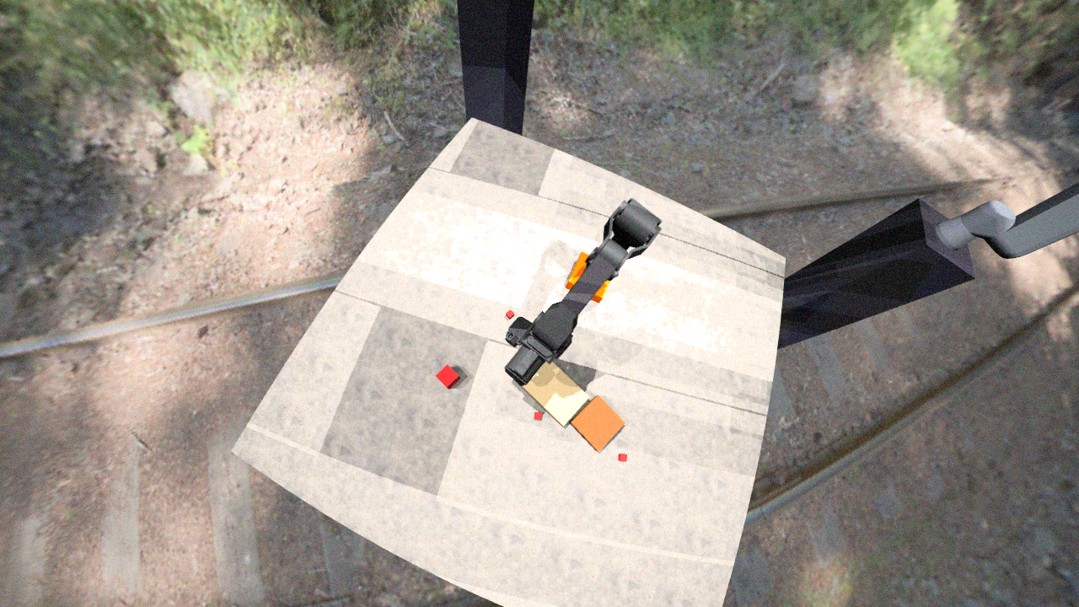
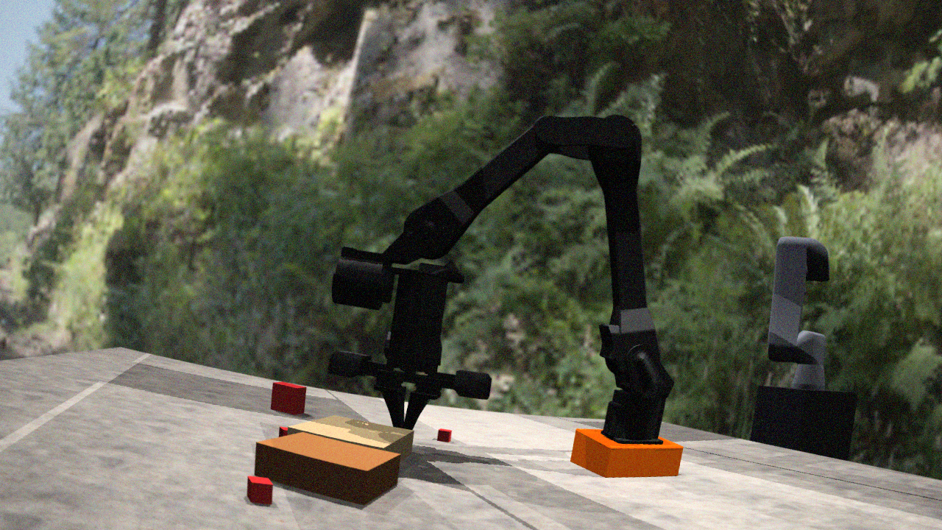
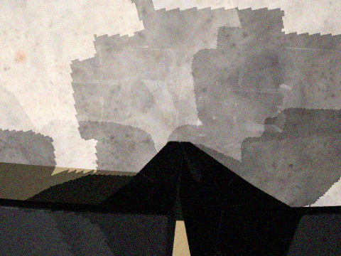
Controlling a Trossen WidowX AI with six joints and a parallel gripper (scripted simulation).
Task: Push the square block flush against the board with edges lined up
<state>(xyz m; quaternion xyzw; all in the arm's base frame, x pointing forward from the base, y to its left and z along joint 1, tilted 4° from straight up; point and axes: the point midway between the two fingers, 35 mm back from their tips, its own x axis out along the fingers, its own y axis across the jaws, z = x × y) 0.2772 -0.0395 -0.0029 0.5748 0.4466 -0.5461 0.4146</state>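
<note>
The board lies 60 mm ahead of my gripper tip, 80 mm to the left of it and 10 mm above it. From my gripper tip the other things lie so: orange square block 80 mm ahead, 220 mm to the left, 10 mm above; red cube 160 mm ahead, 170 mm to the right, 10 mm above.
</note>
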